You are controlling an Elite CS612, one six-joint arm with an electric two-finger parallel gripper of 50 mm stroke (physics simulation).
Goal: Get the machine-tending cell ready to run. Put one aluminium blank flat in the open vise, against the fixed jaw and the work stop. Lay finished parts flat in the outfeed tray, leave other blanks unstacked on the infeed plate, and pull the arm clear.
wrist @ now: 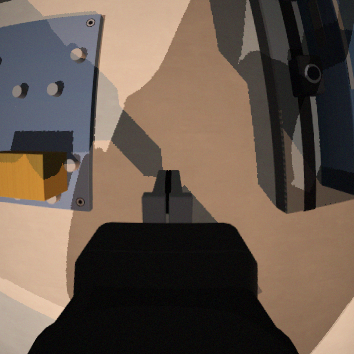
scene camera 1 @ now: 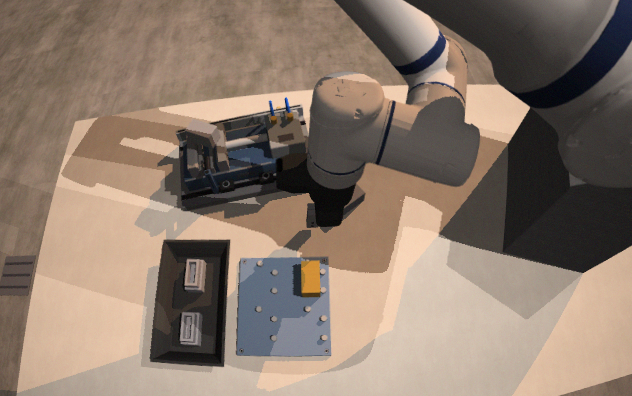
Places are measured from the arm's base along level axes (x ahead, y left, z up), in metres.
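Pixels of known places: gripper, between the fingertips: (wrist: 168, 183) (scene camera 1: 312, 224).
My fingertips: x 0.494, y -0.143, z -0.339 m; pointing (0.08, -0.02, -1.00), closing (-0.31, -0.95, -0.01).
Ahead of a thing's pixels: the offset from my fingertips to its top centre. "pt": to the spot under its first point.
My gripper (scene camera 1: 311, 216) (wrist: 168, 183) is shut with nothing between its fingers, above the table between the vise and the infeed plate. The vise {dx +0.077, dy -0.204, dz +0.086 m} (scene camera 1: 247, 159) (wrist: 332, 125) has a blue bed with a gap between its jaws; no blank shows in the visible part of that gap. The arm hides part of its right end. The blue infeed plate {dx +0.110, dy +0.131, dz -0.005 m} (scene camera 1: 290, 327) (wrist: 40, 117) has several round pegs. An orange block {dx +0.046, dy +0.108, dz +0.031 m} (scene camera 1: 310, 278) (wrist: 22, 177) lies near its upper right corner in the scene view. Two light grey finished parts {pt dx +0.249, dy +0.021, dz +0.020 m} (scene camera 1: 194, 274) {pt dx +0.286, dy +0.119, dz +0.020 m} (scene camera 1: 190, 328) lie apart in the black outfeed tray {pt dx +0.336, dy +0.058, dz +0.029 m} (scene camera 1: 156, 305).
The arm (scene camera 1: 345, 135) reaches in from the upper right, its wrist close beside the vise's right end. Two blue fittings (scene camera 1: 271, 108) (scene camera 1: 287, 105) stand up from the vise's right block. The outfeed tray's raised walls stand just left of the infeed plate.
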